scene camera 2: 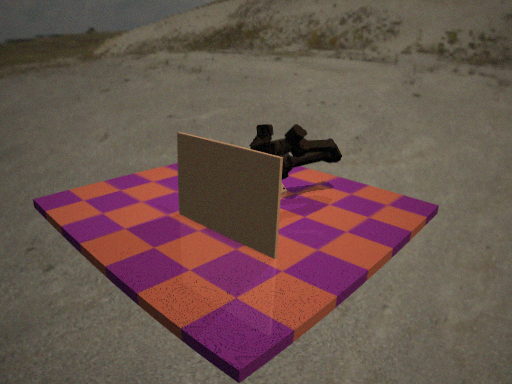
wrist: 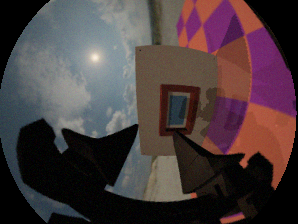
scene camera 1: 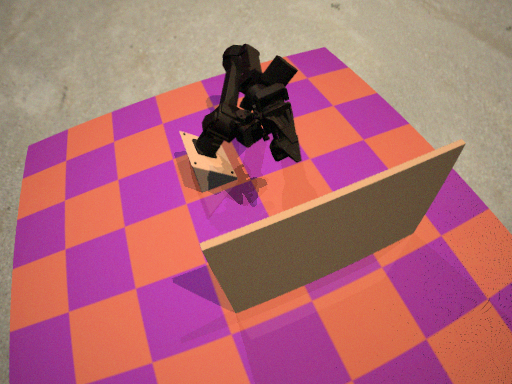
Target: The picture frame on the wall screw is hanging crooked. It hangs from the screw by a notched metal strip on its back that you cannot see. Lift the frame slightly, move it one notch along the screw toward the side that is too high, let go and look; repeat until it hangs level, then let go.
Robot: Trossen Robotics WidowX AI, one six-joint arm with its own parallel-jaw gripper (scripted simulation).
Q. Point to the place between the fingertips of my gripper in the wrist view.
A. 156, 130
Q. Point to a picture frame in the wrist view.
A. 178, 110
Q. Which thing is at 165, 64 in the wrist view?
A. A wall panel.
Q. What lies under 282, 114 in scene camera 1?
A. My gripper.
